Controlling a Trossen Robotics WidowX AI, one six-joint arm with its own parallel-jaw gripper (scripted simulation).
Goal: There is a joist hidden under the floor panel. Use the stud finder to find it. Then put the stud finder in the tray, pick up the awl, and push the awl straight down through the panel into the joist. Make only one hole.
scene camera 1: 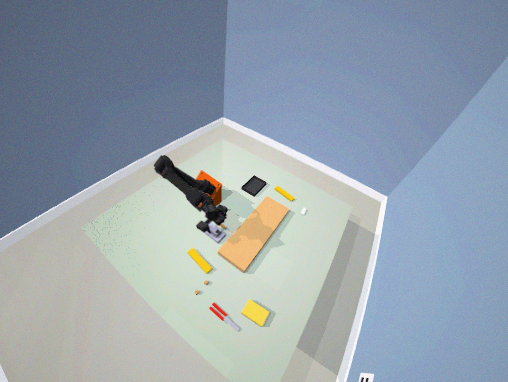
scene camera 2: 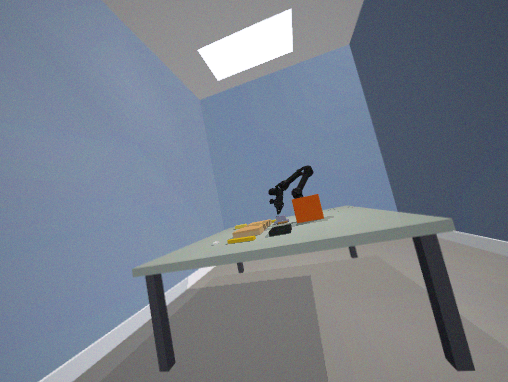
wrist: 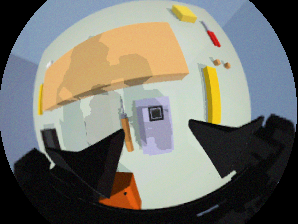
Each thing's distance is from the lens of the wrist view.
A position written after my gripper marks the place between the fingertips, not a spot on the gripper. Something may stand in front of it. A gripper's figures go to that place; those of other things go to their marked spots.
my gripper (wrist: 157, 127): 10 cm
stud finder (wrist: 154, 115): 11 cm
